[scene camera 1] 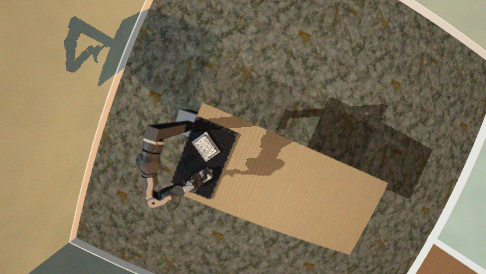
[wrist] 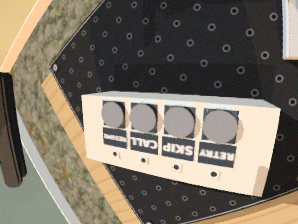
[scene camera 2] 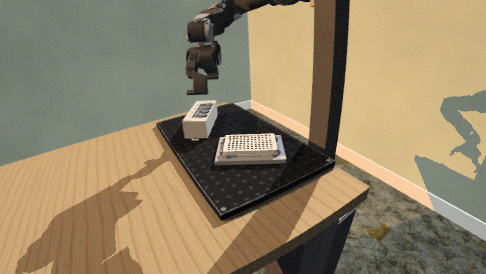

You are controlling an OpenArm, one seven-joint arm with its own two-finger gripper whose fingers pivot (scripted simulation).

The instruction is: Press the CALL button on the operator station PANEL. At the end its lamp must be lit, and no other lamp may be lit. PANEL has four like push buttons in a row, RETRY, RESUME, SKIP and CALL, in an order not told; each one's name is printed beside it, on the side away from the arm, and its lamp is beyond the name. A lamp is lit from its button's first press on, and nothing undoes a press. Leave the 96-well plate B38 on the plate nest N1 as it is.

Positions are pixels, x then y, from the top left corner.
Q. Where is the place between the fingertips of the gripper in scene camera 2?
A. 204,86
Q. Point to a white panel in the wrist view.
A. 241,165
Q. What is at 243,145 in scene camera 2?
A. A 96-well plate B38.
